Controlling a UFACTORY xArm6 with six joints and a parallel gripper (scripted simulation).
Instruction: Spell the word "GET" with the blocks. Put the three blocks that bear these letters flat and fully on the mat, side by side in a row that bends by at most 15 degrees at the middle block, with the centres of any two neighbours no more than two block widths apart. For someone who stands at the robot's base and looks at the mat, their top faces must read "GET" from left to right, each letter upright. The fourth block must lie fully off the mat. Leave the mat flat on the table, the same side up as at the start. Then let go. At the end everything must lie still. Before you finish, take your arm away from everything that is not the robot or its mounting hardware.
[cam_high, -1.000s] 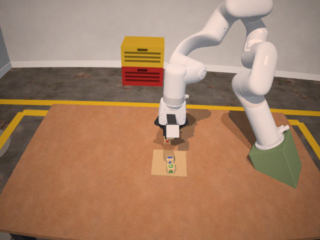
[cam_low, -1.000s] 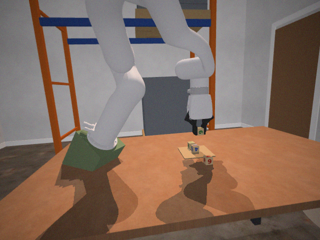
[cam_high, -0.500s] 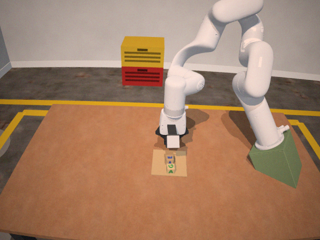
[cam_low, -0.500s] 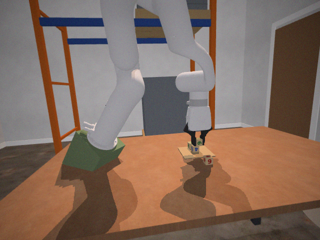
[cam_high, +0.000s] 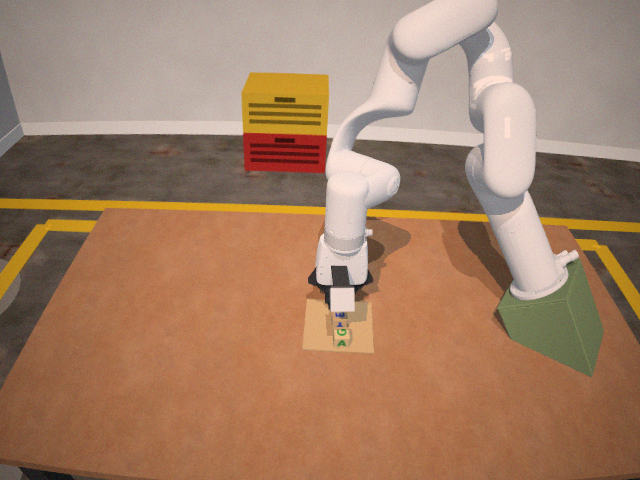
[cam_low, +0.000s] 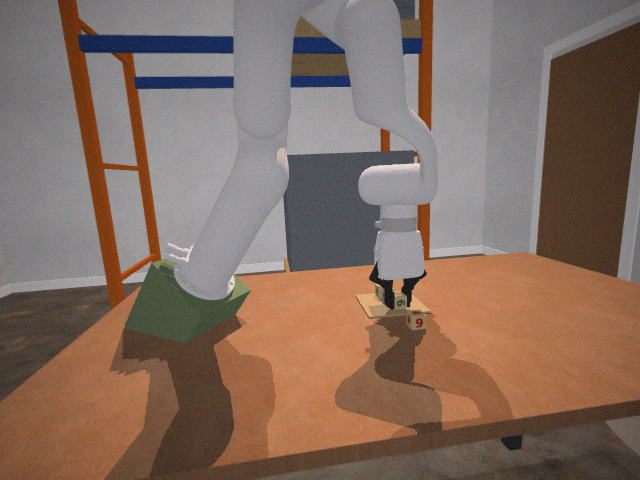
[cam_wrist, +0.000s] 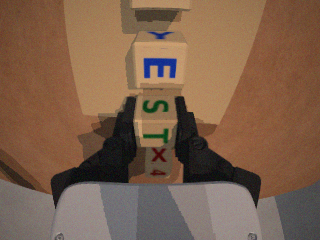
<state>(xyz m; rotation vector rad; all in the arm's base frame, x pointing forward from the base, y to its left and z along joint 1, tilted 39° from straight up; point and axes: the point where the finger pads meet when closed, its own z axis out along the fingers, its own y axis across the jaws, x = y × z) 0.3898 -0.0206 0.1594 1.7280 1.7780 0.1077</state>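
Right now my hand is 10 mm above the t block. Also, from my hand: tan mat 10 mm ahead, 50 mm to the left, 30 mm below; then e block 10 mm ahead, 50 mm to the left, 10 mm below; then red-lettered block 10 mm behind, 80 mm to the right, 20 mm below.
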